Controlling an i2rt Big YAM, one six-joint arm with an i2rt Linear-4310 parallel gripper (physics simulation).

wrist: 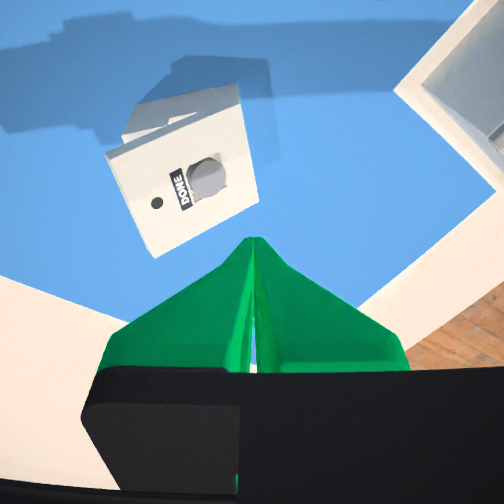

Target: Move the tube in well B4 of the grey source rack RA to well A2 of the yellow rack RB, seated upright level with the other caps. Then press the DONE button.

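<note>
In the wrist view my gripper [254,241] has green fingers pressed together, shut and holding nothing. It hangs above the blue mat, a little below and to the right of the white DONE box [182,172]. The box carries a round grey button [206,178], a black DONE label [181,189] and a small dark dot [157,202]. The fingertips are apart from the box. No tube and neither rack is in view.
A white-rimmed tray or bin [465,80] with a grey inside sits at the top right corner. The cream table surface [45,380] borders the blue mat at left and right. Brick-patterned floor [465,335] shows at the lower right.
</note>
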